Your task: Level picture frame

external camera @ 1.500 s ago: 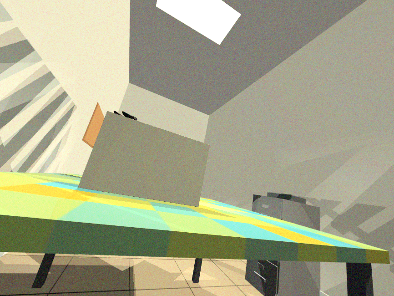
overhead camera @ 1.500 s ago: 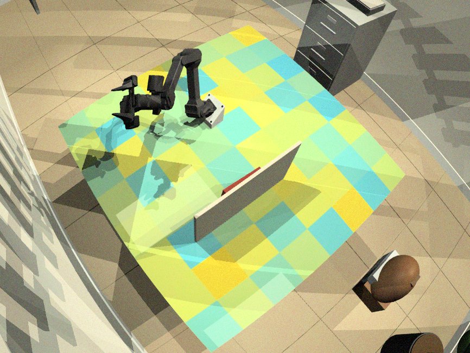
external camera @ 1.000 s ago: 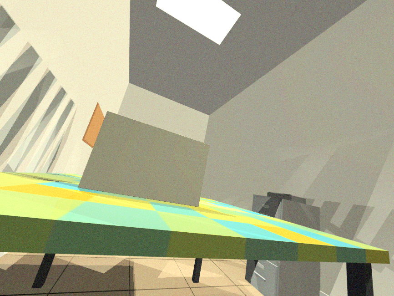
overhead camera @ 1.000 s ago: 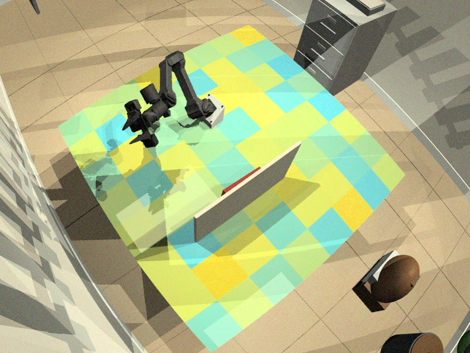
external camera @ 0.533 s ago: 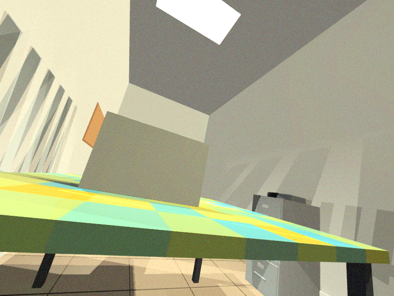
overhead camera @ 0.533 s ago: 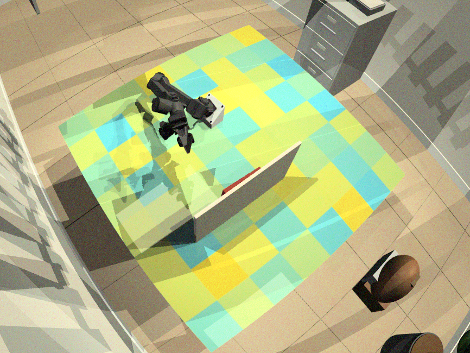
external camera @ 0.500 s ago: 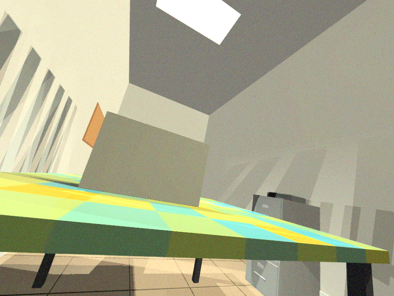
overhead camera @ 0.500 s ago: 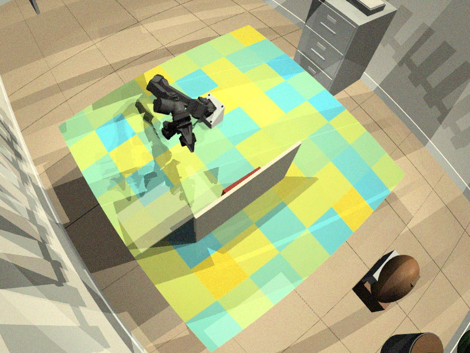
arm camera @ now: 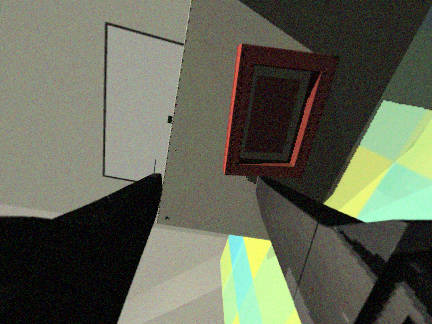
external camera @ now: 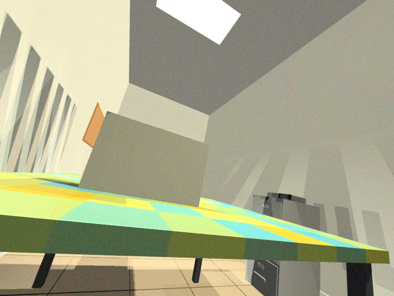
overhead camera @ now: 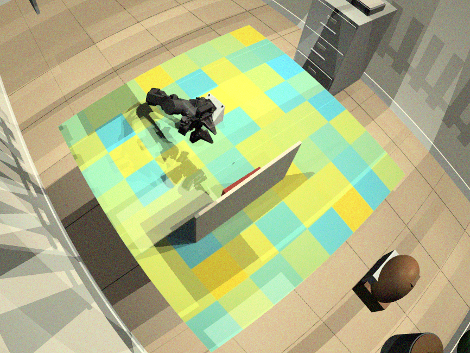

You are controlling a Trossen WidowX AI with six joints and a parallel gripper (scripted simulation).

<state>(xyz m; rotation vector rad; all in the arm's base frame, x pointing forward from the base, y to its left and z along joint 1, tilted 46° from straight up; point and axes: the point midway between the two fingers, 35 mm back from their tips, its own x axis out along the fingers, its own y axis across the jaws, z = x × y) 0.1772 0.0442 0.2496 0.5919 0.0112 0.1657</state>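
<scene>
The red picture frame is 20 cm ahead of my gripper tip, 1 cm to the right of it and 9 cm below it. Round my gripper tip: upright wall panel 21 cm ahead, 10 cm below.
</scene>
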